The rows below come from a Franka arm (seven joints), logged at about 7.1 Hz.
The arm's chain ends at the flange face. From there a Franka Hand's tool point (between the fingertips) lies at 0.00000 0.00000 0.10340 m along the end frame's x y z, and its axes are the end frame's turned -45 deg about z.
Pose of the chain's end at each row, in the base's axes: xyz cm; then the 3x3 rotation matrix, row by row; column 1 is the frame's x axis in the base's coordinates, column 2 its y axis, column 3 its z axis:
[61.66 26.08 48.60], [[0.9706 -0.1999 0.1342], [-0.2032 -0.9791 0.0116], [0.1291 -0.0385 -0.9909]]
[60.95 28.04 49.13], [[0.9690 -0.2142 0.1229], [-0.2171 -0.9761 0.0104], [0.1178 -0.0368 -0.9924]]
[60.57 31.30 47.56], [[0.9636 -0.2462 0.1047], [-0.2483 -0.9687 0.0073], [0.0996 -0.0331 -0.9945]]
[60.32 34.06 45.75], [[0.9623 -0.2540 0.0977], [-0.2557 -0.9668 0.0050], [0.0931 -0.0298 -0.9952]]
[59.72 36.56 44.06], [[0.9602 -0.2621 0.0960], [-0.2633 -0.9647 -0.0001], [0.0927 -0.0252 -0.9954]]
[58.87 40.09 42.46], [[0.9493 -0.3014 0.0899], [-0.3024 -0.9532 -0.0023], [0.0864 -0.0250 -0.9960]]
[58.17 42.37 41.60], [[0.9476 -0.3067 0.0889], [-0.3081 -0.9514 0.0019], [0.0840 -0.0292 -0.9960]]
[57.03 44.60 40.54], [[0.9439 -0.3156 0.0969], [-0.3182 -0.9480 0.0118], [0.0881 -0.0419 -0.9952]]
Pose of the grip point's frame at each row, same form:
[63.05 26.20 38.35], [[0.8277 0.5450 0.1342], [0.5486 -0.8360 0.0116], [0.1185 0.0641 -0.9909]]
[62.22 28.15 38.87], [[0.8366 0.5337 0.1229], [0.5367 -0.8437 0.0104], [0.1093 0.0573 -0.9924]]
[61.65 31.38 37.28], [[0.8555 0.5073 0.1047], [0.5094 -0.8605 0.0073], [0.0938 0.0470 -0.9945]]
[61.33 34.11 35.46], [[0.8601 0.5008 0.0977], [0.5028 -0.8644 0.0050], [0.0869 0.0448 -0.9952]]
[60.71 36.56 33.77], [[0.8643 0.4936 0.0960], [0.4960 -0.8683 -0.0001], [0.0834 0.0477 -0.9954]]
[59.80 40.07 32.16], [[0.8844 0.4581 0.0899], [0.4602 -0.8878 -0.0023], [0.0788 0.0434 -0.9960]]
[59.09 42.39 31.30], [[0.8869 0.4532 0.0889], [0.4549 -0.8906 0.0019], [0.0800 0.0387 -0.9960]]
[58.03 44.72 30.25], [[0.8906 0.4443 0.0969], [0.4453 -0.8953 0.0118], [0.0919 0.0327 -0.9952]]

